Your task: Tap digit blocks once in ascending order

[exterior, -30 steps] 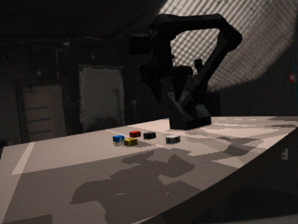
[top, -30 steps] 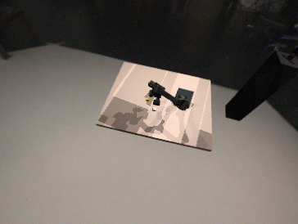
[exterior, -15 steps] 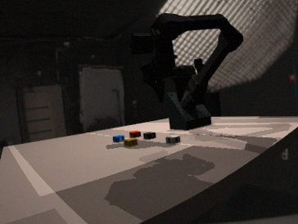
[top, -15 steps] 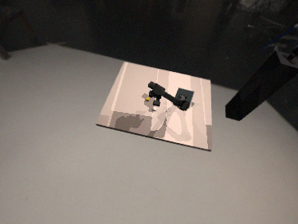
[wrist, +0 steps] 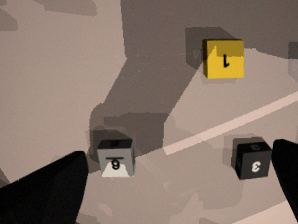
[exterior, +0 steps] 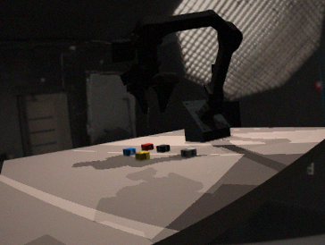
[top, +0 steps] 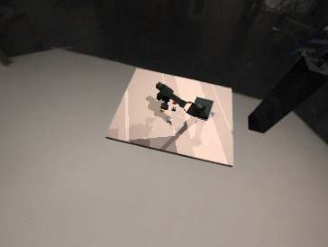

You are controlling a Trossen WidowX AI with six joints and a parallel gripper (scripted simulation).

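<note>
The red block is 70 mm behind my gripper tip, 170 mm to the right of it and 120 mm below it. Also, from my gripper tip: yellow block: 30 mm ahead, 50 mm to the right, 120 mm below; black block: 80 mm behind, 90 mm to the right, 120 mm below; grey block: 70 mm behind, 50 mm to the left, 120 mm below.
</note>
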